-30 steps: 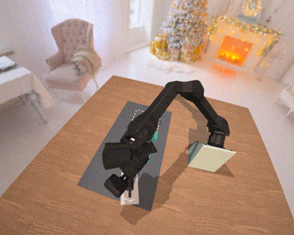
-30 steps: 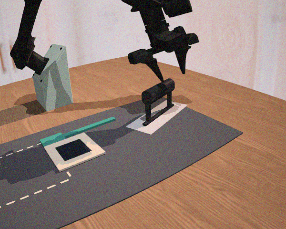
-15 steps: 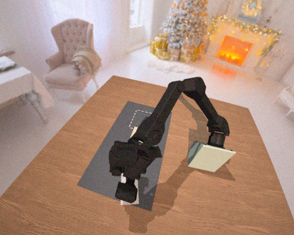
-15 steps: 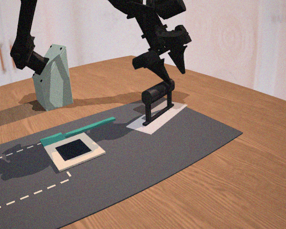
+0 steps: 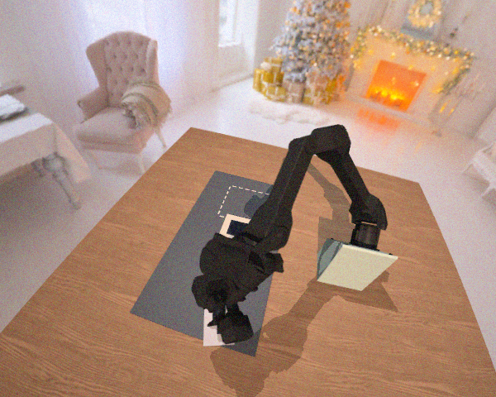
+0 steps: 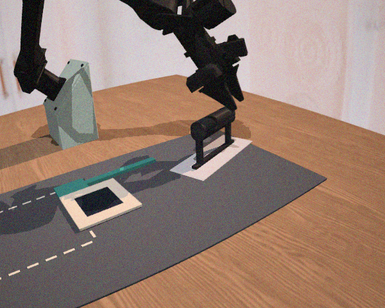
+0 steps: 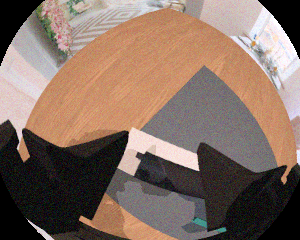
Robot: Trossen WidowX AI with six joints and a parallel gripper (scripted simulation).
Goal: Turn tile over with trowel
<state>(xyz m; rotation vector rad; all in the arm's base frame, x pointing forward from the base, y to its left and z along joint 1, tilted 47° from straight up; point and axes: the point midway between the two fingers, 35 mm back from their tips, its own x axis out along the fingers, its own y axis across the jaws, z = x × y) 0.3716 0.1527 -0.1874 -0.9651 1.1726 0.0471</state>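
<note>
The grey mat is 280 mm to the right of my gripper tip, 120 mm below it and 10 mm ahead of it. Also, from my gripper tip: teal trowel (290 mm to the right, 90 mm below, 90 mm behind); tile (320 mm to the right, 90 mm below, 10 mm behind).
</note>
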